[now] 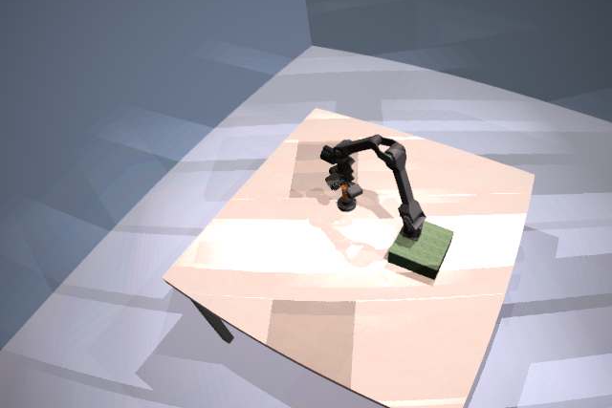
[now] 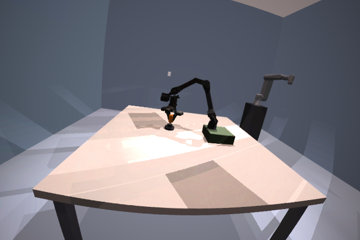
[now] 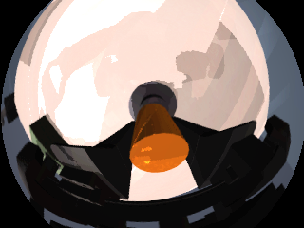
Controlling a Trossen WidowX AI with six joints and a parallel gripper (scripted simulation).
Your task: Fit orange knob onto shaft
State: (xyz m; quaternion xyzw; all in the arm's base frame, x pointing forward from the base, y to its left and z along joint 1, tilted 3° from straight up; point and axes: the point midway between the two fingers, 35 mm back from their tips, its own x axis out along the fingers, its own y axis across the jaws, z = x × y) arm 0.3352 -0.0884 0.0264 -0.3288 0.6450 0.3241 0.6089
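Right now the orange knob is 30 mm above my gripper tip. The rest, counted from my gripper tip: round pedestal (40 mm below).
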